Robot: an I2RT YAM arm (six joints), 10 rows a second.
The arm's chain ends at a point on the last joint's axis. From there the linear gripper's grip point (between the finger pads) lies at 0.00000 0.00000 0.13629 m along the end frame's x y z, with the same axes.
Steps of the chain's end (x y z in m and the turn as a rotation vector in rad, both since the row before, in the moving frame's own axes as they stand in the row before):
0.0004, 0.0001, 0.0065, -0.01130, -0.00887, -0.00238
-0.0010, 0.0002, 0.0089, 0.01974, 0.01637, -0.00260
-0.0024, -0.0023, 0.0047, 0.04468, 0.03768, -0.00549
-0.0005, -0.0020, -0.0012, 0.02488, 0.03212, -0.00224
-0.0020, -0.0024, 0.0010, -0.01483, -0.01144, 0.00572
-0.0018, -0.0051, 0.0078, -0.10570, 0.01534, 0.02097
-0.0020, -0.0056, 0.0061, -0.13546, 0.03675, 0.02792
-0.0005, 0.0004, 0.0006, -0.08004, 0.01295, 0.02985
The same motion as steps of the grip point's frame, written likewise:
-0.0008, 0.0016, 0.0065, -0.01130, -0.00887, -0.00238
0.0012, -0.0025, 0.0089, 0.01974, 0.01637, -0.00260
0.0027, -0.0084, 0.0045, 0.04468, 0.03768, -0.00549
0.0039, -0.0054, -0.0013, 0.02488, 0.03212, -0.00224
-0.0036, -0.0004, 0.0010, -0.01483, -0.01144, 0.00572
0.0001, 0.0093, 0.0070, -0.10570, 0.01534, 0.02097
0.0027, 0.0129, 0.0048, -0.13546, 0.03675, 0.02792
0.0011, 0.0113, 0.0002, -0.08004, 0.01295, 0.02985

